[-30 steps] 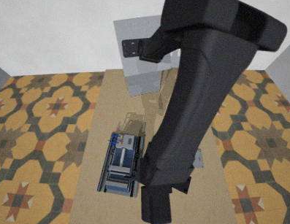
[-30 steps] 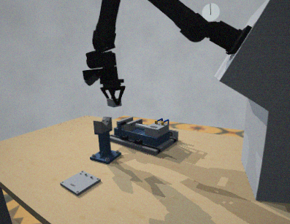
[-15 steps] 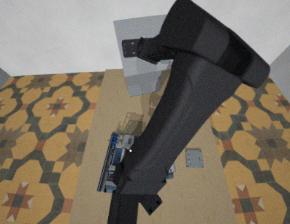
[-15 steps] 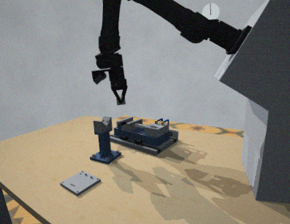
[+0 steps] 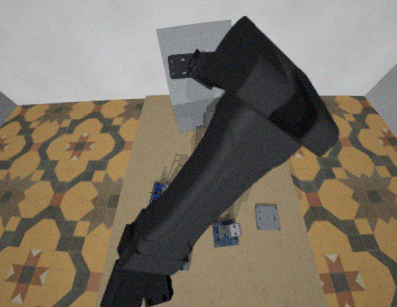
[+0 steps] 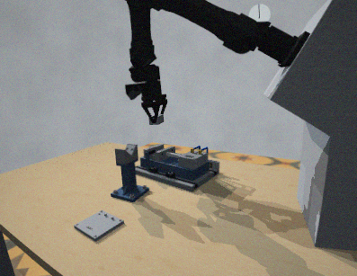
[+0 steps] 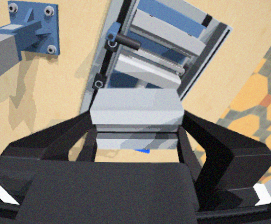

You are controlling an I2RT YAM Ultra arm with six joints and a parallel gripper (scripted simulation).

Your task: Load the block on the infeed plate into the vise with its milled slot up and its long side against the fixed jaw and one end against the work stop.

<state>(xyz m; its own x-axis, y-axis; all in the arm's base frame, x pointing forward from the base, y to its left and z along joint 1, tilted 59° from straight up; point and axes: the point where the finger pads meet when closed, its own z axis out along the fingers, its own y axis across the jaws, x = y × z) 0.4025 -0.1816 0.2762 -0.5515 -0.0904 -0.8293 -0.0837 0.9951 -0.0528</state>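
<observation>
Now: the moving jaw 14 cm below my hand, 2 cm to the right of it and 2 cm behind it. Round my hand: fixed jaw 14 cm below, 4 cm to the right, 4 cm ahead; part 1 cm above; work stop 13 cm below, 2 cm to the left, 2 cm ahead.
</observation>
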